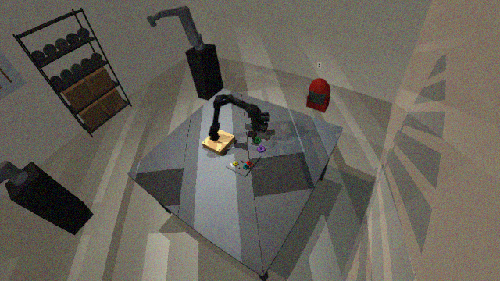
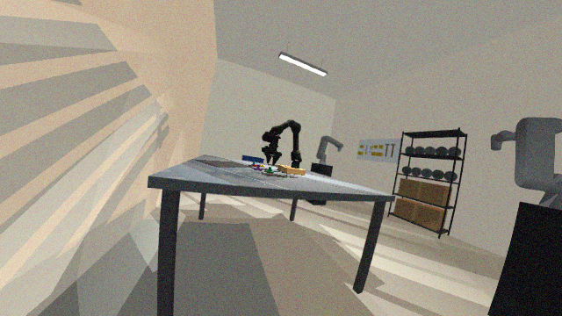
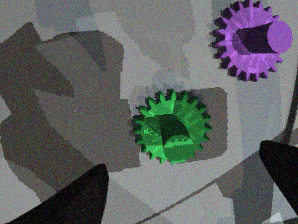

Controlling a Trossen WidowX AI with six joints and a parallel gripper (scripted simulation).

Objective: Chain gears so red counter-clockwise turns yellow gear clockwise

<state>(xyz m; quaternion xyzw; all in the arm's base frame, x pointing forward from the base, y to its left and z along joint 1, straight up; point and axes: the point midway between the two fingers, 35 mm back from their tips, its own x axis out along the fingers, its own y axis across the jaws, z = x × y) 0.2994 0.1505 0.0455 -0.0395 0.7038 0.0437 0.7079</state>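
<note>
Now: the green gear 4 cm below my gripper tip. From my gripper tip the other things lie so: purple gear 7 cm ahead, 6 cm to the right, 4 cm below; then red gear 5 cm ahead, 23 cm to the right, 4 cm below; then red arrow 8 cm ahead, 23 cm to the right, 5 cm below.
</note>
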